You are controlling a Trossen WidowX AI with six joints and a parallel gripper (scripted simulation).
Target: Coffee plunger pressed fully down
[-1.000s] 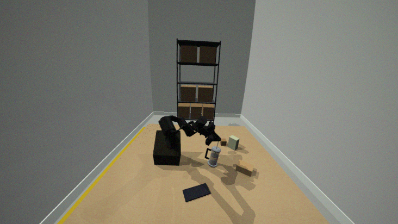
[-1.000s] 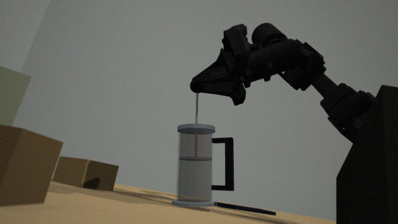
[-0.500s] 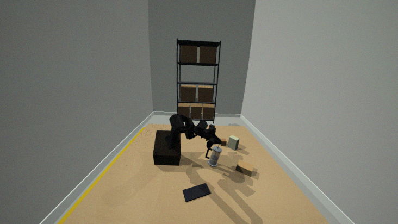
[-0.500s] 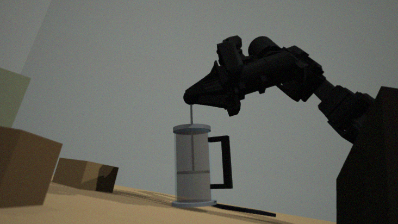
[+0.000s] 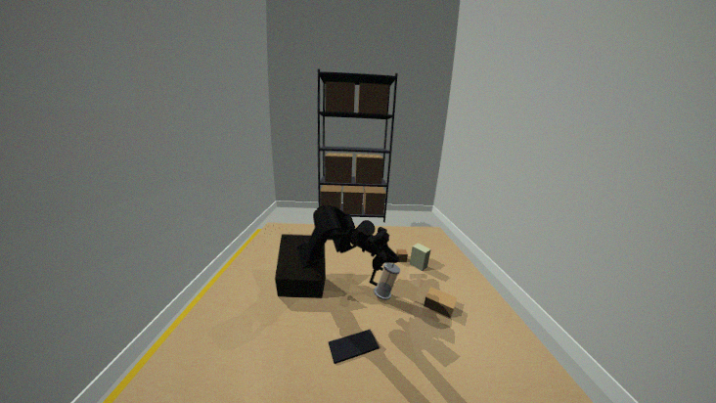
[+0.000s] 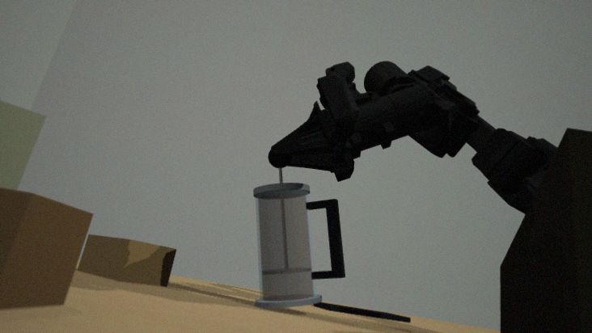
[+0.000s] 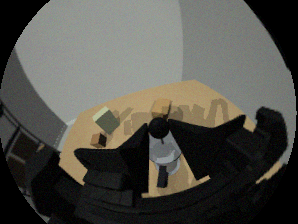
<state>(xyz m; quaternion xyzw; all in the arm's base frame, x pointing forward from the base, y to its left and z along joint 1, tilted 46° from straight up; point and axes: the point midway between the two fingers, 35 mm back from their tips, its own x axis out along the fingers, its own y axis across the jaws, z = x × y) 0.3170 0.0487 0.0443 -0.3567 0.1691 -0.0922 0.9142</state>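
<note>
My gripper tip is now 80 mm above the coffee press and 40 mm past it. From my gripper tip the other things lie so: dark flat pad 260 mm to the right, 170 mm below, 150 mm behind.
</note>
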